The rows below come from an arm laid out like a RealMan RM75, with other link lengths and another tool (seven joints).
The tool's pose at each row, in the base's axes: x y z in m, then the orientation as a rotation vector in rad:
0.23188, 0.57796, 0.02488, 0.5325, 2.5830, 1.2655
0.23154, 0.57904, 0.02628, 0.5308, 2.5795, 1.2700
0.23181, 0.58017, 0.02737, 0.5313, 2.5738, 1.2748
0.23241, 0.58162, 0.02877, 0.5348, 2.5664, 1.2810
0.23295, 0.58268, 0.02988, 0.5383, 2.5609, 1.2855
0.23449, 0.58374, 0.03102, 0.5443, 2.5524, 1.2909
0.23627, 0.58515, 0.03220, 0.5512, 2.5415, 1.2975
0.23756, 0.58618, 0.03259, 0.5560, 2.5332, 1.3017
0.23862, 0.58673, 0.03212, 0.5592, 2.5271, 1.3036
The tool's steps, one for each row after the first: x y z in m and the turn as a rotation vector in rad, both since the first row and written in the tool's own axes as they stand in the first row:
0.00071, 0.00165, -0.00019, -0.0041, -0.0004, -0.0008
0.00089, 0.00321, 0.00005, -0.0091, -0.0027, -0.0006
0.00089, 0.00527, 0.00044, -0.0152, -0.0061, 0.0016
0.00079, 0.00688, 0.00072, -0.0196, -0.0088, 0.0038
-0.00021, 0.00873, 0.00131, -0.0256, -0.0137, 0.0073
-0.00130, 0.01086, 0.00222, -0.0332, -0.0201, 0.0111
-0.00206, 0.01204, 0.00317, -0.0386, -0.0252, 0.0136
-0.00279, 0.01222, 0.00421, -0.0420, -0.0296, 0.0149

